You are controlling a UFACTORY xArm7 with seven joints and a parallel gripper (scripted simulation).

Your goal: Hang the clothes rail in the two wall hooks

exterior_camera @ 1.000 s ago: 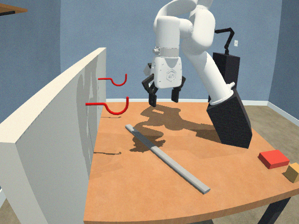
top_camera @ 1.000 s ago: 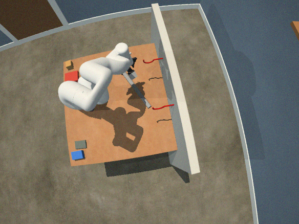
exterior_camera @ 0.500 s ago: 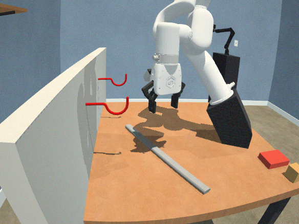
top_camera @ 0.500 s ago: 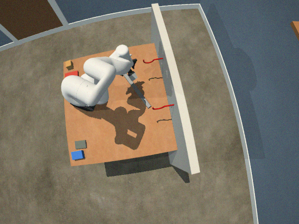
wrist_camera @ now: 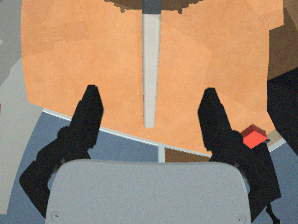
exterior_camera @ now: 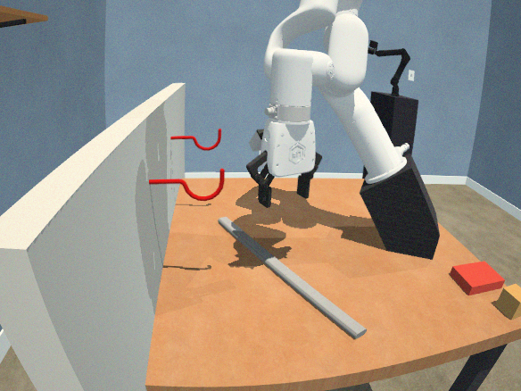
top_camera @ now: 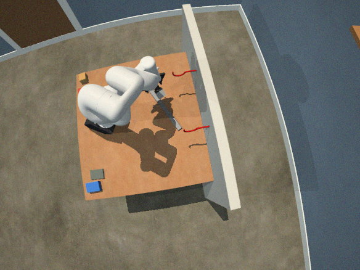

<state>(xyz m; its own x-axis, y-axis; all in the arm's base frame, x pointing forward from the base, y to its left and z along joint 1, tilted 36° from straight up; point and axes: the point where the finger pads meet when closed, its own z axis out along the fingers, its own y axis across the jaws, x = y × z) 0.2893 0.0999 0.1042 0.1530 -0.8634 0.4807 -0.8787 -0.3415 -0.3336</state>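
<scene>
My gripper is now 170 mm above the grey clothes rail. Round my hand: white wall (230 mm ahead, 200 mm to the right, 380 mm below); red block (430 mm behind, 260 mm to the left, 160 mm below); tan block (410 mm behind, 380 mm to the left, 150 mm below).
</scene>
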